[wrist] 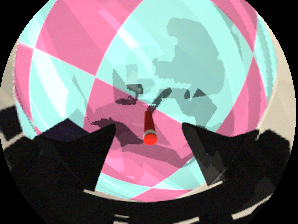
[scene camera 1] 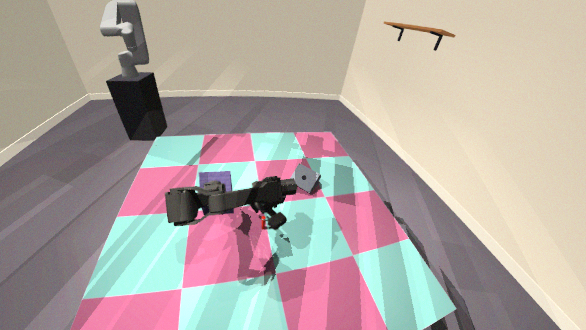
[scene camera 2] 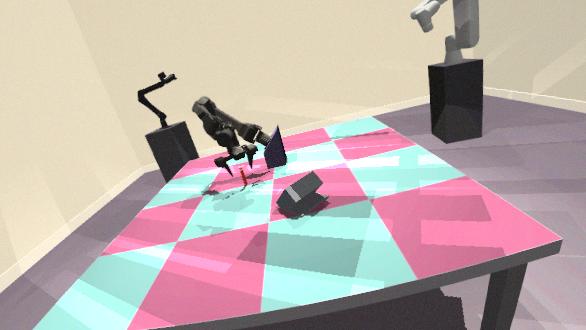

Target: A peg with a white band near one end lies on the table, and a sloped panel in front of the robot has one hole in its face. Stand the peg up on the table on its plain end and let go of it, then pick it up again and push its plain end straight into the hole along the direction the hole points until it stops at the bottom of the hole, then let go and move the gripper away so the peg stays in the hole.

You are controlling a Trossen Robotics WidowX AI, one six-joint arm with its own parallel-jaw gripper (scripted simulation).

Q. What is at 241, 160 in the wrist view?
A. My gripper.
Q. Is my gripper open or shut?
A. Open.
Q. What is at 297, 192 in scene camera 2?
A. A sloped grey panel.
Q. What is my gripper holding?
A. Nothing.
